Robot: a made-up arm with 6 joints.
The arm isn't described. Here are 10 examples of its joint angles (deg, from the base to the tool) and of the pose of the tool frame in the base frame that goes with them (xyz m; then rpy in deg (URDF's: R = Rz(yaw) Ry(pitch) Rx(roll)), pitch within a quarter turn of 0, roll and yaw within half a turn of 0).
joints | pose
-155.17 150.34 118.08 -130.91 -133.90 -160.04 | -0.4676 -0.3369 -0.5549 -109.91 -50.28 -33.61
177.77 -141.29 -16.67 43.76 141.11 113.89 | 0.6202 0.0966 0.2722 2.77 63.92 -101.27
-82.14 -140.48 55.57 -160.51 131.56 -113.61 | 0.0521 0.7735 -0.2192 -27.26 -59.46 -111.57
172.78 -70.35 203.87 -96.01 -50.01 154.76 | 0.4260 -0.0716 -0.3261 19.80 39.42 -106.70
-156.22 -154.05 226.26 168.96 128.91 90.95 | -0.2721 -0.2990 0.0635 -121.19 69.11 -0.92
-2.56 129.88 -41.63 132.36 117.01 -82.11 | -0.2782 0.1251 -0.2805 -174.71 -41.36 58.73
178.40 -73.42 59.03 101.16 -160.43 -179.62 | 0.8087 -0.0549 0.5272 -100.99 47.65 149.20
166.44 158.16 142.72 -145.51 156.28 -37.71 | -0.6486 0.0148 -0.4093 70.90 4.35 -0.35
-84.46 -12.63 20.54 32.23 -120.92 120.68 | -0.1071 -0.3591 0.8310 162.62 62.70 -178.59
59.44 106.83 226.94 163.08 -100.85 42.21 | -0.1426 0.0727 0.4969 -31.33 39.36 -98.86
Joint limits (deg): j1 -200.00..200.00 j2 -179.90..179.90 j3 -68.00..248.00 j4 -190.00..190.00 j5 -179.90..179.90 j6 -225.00..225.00
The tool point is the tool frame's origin. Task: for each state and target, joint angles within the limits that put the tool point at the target. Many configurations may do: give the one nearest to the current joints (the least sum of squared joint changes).
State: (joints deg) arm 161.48 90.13 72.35 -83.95 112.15 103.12
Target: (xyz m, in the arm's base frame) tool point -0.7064 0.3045 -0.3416
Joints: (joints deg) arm 157.96 114.05 94.68 -84.12 112.15 103.12
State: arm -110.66 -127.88 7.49 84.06 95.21 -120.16
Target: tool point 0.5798 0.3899 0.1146
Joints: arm -145.45 -147.40 -10.14 92.63 95.21 -120.16
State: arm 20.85 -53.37 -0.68 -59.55 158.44 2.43
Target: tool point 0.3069 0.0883 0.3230
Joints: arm 27.22 -54.64 -38.97 -68.27 158.44 2.43
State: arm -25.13 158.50 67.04 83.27 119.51 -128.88
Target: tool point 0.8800 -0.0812 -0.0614
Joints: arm -4.81 109.20 83.95 87.57 119.51 -128.88
